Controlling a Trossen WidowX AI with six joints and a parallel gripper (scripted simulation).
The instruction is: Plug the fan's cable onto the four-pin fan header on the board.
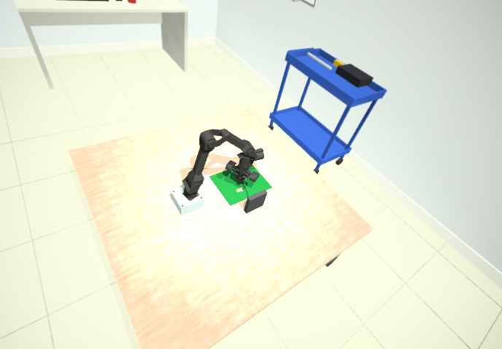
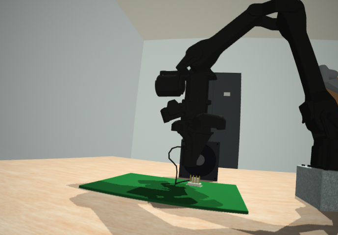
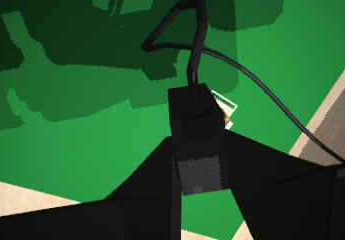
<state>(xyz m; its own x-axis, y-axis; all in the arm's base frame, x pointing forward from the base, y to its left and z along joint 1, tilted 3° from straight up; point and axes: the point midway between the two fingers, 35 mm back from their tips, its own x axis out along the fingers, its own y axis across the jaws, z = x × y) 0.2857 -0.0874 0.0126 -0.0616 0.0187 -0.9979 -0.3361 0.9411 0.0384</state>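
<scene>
Now: gripper tip 10 mm past the white four-pin header, 20 mm to the left of it and 60 mm above it. The rest, counted from my gripper tip: green board (40 mm ahead, 20 mm to the left, 80 mm below); black fan (30 mm behind, 150 mm to the right); black plug (10 mm ahead, 10 mm above).
</scene>
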